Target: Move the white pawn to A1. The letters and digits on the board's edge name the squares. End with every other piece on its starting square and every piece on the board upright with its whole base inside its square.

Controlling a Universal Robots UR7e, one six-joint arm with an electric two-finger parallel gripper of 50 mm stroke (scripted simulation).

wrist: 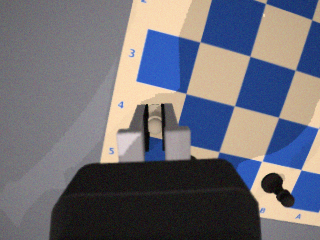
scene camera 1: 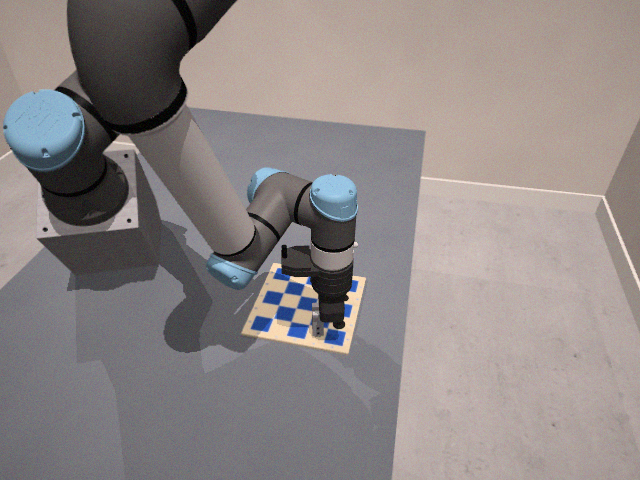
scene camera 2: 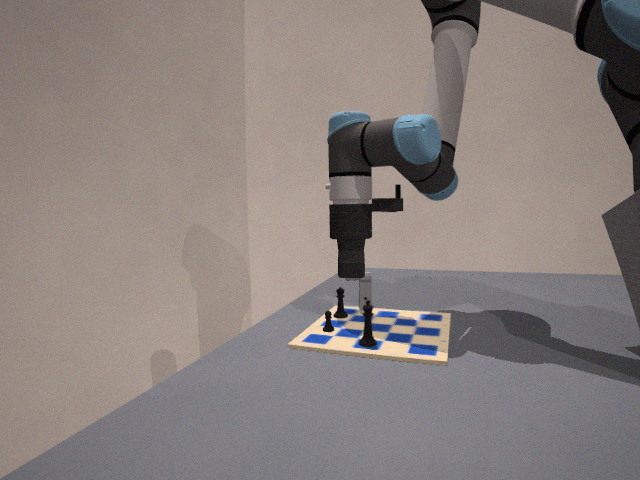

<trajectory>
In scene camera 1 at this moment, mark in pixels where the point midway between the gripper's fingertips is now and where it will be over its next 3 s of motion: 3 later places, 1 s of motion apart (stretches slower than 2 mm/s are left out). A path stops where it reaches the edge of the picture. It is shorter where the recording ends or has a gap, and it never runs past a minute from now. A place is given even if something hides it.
My gripper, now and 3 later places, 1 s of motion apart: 317,331; 318,300; 301,263; 281,238
</trajectory>
